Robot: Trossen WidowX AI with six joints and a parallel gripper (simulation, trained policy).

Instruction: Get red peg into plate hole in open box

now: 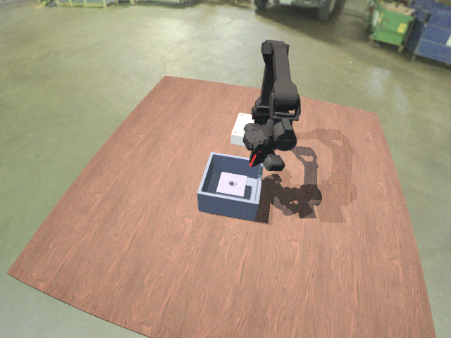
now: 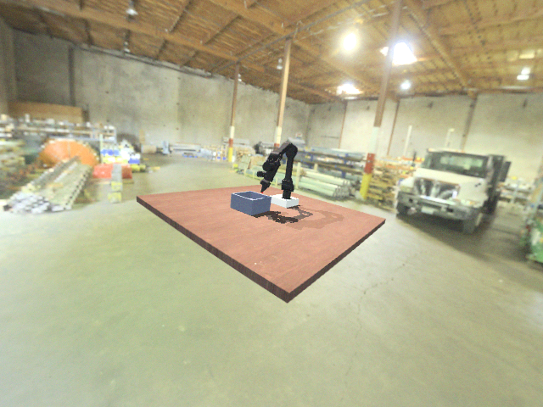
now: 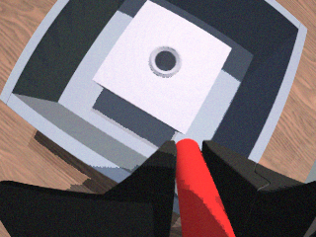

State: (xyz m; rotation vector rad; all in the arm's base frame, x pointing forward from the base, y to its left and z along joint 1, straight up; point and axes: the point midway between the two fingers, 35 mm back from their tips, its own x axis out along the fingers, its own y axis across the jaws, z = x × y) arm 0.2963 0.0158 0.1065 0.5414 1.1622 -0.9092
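My gripper tip is now 1 cm past the red peg, 1 cm to the right of it and 3 cm below it. Also, from my gripper tip: white plate 4 cm ahead, 5 cm to the right, 8 cm below; then blue box 4 cm ahead, 5 cm to the right, 10 cm below.
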